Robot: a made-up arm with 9 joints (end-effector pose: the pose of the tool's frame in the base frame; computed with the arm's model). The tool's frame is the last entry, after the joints. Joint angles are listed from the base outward.
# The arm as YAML. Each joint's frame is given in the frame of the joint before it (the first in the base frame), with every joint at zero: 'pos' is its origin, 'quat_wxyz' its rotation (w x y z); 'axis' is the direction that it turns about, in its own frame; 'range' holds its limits. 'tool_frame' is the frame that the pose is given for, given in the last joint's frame.
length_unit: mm
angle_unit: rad
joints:
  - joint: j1
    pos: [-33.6, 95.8, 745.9]
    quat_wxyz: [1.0, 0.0, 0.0, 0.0]
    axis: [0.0, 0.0, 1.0]
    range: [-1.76, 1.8]
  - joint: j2
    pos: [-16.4, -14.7, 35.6]
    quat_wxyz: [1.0, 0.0, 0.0, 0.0]
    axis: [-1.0, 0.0, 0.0]
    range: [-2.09, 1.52]
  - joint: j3
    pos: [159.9, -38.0, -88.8]
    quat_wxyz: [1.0, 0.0, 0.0, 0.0]
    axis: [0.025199, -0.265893, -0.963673]
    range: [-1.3, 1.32]
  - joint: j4
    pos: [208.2, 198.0, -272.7]
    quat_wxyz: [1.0, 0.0, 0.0, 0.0]
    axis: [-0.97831, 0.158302, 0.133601]
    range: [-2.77, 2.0]
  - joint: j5
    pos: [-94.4, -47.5, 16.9]
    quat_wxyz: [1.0, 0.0, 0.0, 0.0]
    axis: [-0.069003, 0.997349, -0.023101]
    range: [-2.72, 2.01]
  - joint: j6
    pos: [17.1, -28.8, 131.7]
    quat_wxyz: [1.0, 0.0, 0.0, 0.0]
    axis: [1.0, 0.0, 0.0]
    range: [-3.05, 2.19]
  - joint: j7
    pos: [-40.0, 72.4, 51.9]
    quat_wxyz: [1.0, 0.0, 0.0, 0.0]
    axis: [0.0, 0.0, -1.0]
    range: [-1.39, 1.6]
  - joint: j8
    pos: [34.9, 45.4, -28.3]
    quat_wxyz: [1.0, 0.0, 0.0, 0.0]
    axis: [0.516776, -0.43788, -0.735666]
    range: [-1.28, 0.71]
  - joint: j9
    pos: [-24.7, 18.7, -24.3]
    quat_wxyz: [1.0, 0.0, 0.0, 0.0]
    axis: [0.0, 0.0, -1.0]
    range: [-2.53, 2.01]
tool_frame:
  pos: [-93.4, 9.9, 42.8]
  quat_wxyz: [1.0, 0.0, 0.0, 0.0]
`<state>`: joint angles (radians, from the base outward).
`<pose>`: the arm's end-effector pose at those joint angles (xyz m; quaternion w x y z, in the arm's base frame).
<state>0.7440 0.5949 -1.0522 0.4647 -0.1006 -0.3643 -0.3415 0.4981 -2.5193</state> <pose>-0.0872 0.0934 0.4841 0.5952 0.1859 -0.3699 -0.6887</pose>
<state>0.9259 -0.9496 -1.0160 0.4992 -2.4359 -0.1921 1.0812 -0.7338 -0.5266</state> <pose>-0.3566 0.2668 0.4877 0.2727 0.8217 -0.4456 0.2275</pose>
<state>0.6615 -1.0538 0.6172 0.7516 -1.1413 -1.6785 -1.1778 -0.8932 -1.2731</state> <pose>0.1011 0.5439 0.7110 0.1077 -0.3707 0.7242 0.5715</pose>
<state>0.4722 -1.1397 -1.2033 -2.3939 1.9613 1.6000 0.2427 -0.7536 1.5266</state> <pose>-0.2642 0.6373 0.9617 0.2880 0.3841 -0.3703 -0.7952</pose>
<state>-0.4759 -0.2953 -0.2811 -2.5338 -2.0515 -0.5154 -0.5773 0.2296 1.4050</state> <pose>0.2043 0.1958 0.6461 0.5276 -0.3759 -0.0833 0.7573</pose>
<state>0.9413 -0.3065 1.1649 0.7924 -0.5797 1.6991 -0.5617 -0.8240 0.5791</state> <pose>0.0368 0.3660 0.7019 0.8425 0.2953 -0.2707 0.3603</pose>
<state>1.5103 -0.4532 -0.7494 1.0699 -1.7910 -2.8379 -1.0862 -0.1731 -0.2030</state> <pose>-0.1896 0.2203 0.5158 0.6587 -0.4287 -0.6063 0.1213</pose>
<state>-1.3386 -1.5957 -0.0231 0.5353 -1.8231 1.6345 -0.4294 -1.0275 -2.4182</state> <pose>0.2008 0.1611 0.7957 0.1055 -0.9441 0.2445 0.1943</pose>
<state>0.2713 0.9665 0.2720 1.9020 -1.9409 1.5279 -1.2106 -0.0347 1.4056</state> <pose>0.1369 0.0444 0.7384 0.6143 -0.3305 0.4202 0.5803</pose>
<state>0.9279 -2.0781 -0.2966 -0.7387 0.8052 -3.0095 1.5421 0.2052 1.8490</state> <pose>-0.0821 0.5316 1.1386 0.2677 0.4916 0.1544 -0.8142</pose>
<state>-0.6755 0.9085 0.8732 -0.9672 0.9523 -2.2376 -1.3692 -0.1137 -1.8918</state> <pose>0.0485 -0.4377 0.5999 0.1799 0.4880 0.7270 0.4483</pose>
